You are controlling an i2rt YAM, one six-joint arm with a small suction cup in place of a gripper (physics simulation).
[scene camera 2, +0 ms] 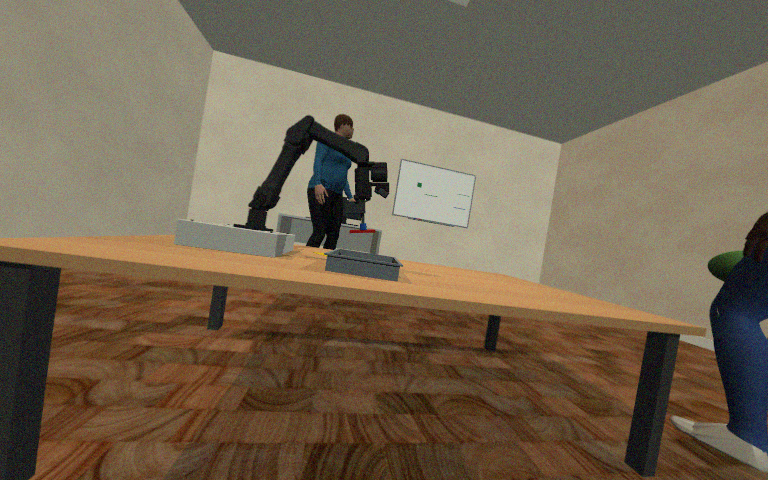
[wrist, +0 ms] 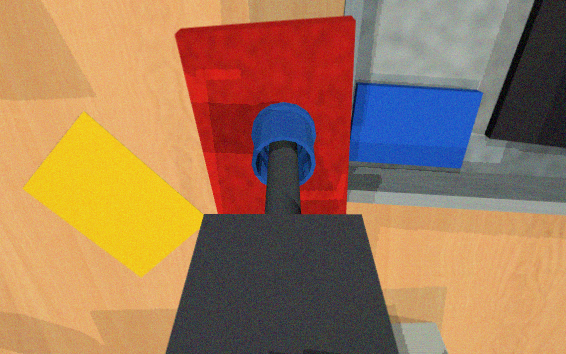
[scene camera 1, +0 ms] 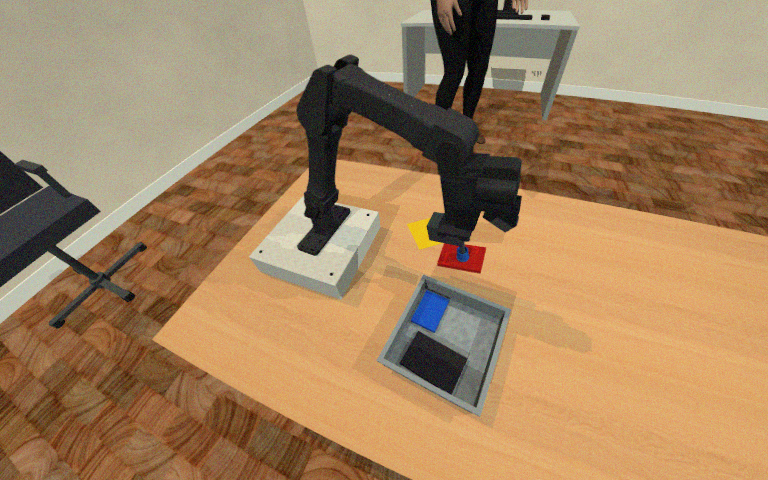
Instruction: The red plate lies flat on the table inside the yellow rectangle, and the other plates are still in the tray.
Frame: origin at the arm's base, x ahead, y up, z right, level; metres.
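Seen in the pictures: hand, its tool point: [scene camera 2: 363,232] [wrist: 283,121] [scene camera 1: 463,259]; arm's base, origin of its link: [scene camera 2: 255,229] [scene camera 1: 325,229].
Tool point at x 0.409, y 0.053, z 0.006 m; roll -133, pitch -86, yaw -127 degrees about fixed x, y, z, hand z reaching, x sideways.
Offsets run from my tool point to a thing's top centre. "spot": to the spot under its first point. Level surfaces: height alone.
My suction gripper [scene camera 1: 462,255] [scene camera 2: 363,227] [wrist: 283,145] is shut on the red plate @(dx -0.005, dy +0.020, dz -0.004 m) [scene camera 1: 447,257] [scene camera 2: 355,231] [wrist: 270,65], which hangs level in the air, higher than the tray's rim. The yellow rectangle @(spot: dx -0.157, dy -0.125, dz -0.152 m) [scene camera 1: 420,233] [scene camera 2: 320,253] [wrist: 114,195] lies on the table beside the plate in the wrist view; the arm hides part of it in scene camera 1. The grey tray @(dx +0.015, dy -0.076, dz +0.156 m) [scene camera 1: 495,362] [scene camera 2: 362,266] [wrist: 450,201] holds a blue plate @(dx -0.042, dy -0.112, dz +0.096 m) [scene camera 1: 431,310] [wrist: 416,127] and a black plate @(dx +0.004, dy -0.113, dz +0.212 m) [scene camera 1: 433,362] [wrist: 537,90]. These two plates are hidden by the tray wall in scene camera 2.
The arm's white base block [scene camera 1: 300,271] [scene camera 2: 226,237] stands on the wooden table @(dy -0.126 m) [scene camera 1: 254,339] [scene camera 2: 481,294], left of the tray in scene camera 1. A person [scene camera 1: 467,56] [scene camera 2: 330,169] stands behind the table by a desk [scene camera 1: 489,45]. Another person [scene camera 2: 741,339] is at the right in scene camera 2.
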